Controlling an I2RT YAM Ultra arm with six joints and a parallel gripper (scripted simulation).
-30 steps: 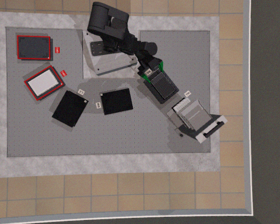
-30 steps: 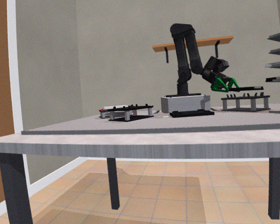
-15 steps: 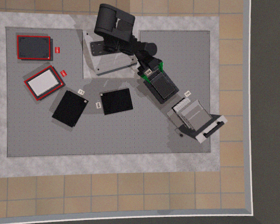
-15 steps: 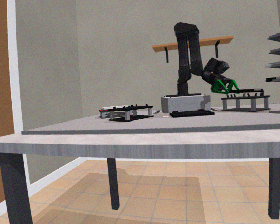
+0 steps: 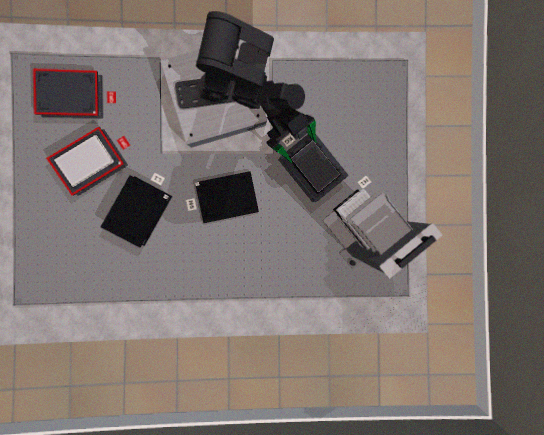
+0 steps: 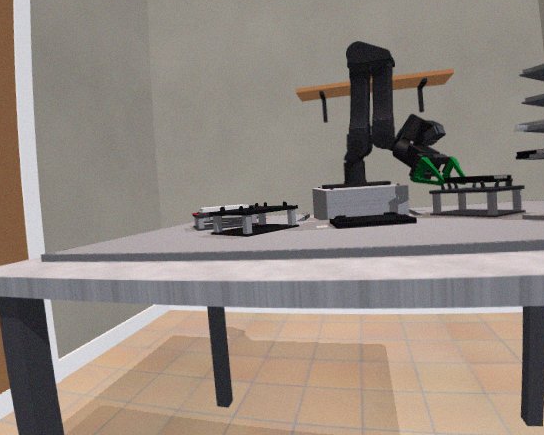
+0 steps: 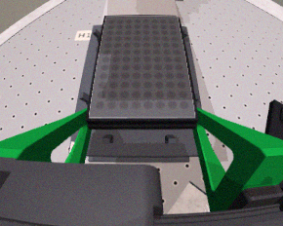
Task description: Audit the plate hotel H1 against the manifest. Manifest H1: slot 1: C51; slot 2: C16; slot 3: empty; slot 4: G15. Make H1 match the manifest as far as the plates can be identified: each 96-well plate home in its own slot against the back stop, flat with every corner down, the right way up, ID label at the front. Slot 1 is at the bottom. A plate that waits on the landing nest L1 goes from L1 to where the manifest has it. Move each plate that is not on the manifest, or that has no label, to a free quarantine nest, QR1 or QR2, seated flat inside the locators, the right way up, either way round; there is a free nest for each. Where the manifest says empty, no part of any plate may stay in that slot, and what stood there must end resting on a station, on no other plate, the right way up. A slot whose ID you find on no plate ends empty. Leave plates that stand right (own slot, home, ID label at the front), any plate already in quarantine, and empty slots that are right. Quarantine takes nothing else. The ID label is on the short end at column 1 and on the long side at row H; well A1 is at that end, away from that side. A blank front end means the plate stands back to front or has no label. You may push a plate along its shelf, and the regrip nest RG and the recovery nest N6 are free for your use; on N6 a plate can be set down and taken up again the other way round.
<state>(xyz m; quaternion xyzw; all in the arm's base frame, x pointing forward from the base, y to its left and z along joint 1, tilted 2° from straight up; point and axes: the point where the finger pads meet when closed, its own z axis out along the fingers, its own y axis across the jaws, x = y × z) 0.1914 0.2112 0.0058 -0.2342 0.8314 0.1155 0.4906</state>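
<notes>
Right now the regrip nest RG is 50 mm ahead of my hand, 30 mm to the left of it and 20 mm below it. The rest, counted from my hand: recovery nest N6: 230 mm to the right, 90 mm ahead, 70 mm below; then H1 tag: 180 mm to the left, 110 mm ahead, 80 mm below; then landing nest L1: 480 mm to the right, 100 mm ahead, 30 mm below.
</notes>
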